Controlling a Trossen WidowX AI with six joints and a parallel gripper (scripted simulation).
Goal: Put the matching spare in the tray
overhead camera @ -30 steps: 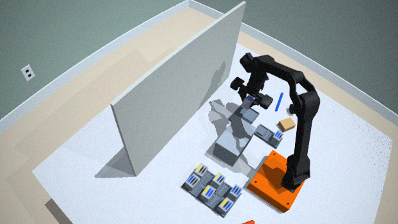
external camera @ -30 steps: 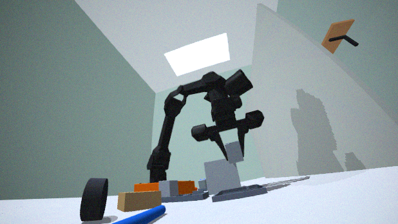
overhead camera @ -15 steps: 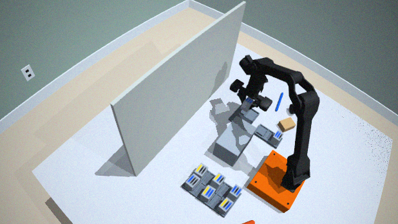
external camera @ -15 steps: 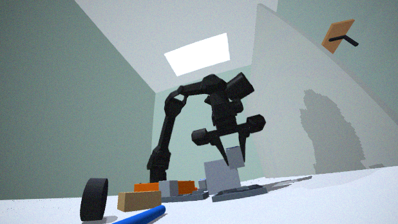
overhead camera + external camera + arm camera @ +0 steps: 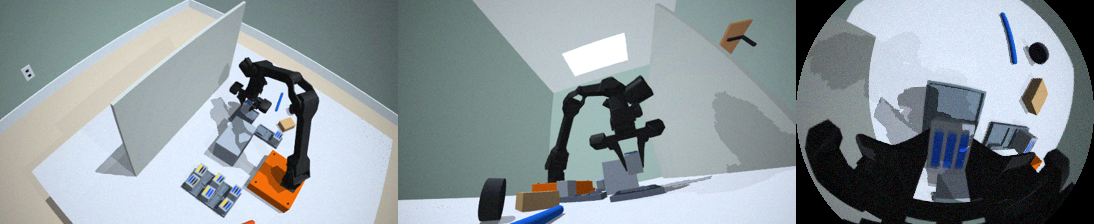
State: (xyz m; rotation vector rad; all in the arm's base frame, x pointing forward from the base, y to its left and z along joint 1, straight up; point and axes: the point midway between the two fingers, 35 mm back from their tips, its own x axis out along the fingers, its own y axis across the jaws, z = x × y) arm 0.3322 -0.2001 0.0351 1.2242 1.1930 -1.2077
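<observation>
Right now the grey tray is 5 cm below my gripper tip and 1 cm behind it. From my gripper tip the other things lie so: grey block: 18 cm to the left, 5 cm behind; tan block: 20 cm behind, 8 cm to the right, 4 cm below; blue rod: 20 cm to the right, 10 cm behind, 5 cm below.
</observation>
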